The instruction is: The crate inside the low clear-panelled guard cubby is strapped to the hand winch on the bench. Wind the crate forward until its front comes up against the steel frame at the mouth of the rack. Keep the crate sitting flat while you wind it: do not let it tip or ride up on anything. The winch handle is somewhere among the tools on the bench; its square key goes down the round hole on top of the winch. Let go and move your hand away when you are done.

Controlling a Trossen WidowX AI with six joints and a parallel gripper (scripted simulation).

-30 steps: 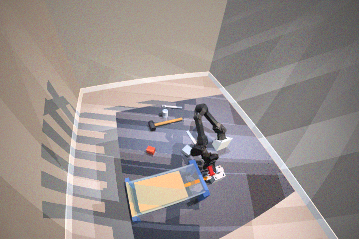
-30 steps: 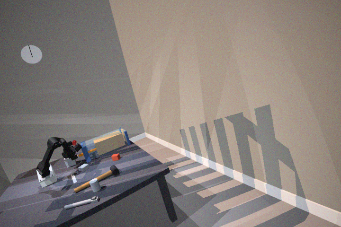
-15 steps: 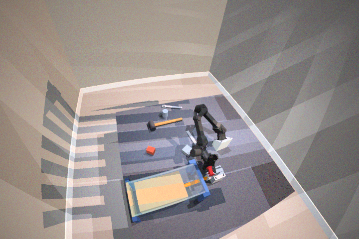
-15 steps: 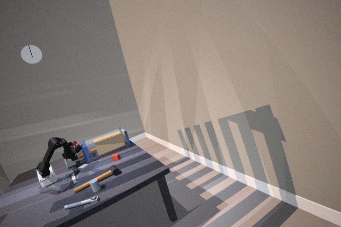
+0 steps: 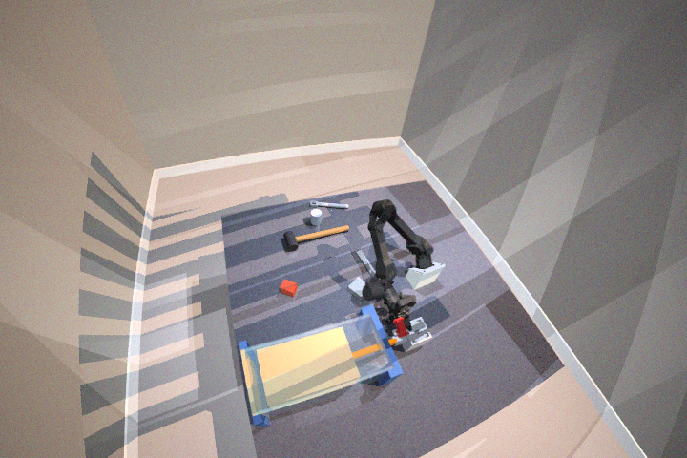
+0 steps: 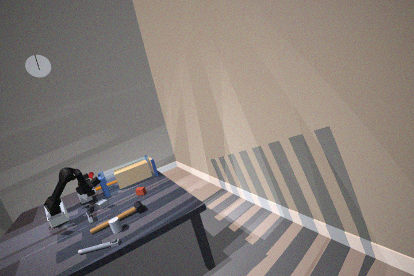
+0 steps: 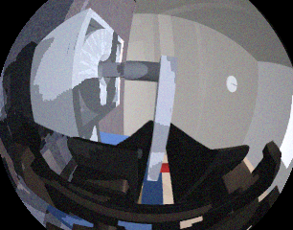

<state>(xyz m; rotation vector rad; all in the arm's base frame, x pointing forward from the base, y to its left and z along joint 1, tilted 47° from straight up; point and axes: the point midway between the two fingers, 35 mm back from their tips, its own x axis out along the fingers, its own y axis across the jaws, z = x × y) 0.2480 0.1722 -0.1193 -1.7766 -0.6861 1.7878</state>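
Right now my gripper tip is 5 cm short of the red knob, 2 cm to the left of it and 4 cm below it. From my gripper tip the other things lie so: blue frame 11 cm ahead, 1 cm to the right, 4 cm below; then winch handle 1 cm ahead, 1 cm to the right, 1 cm above; then winch 7 cm behind, 1 cm to the right, 11 cm below.
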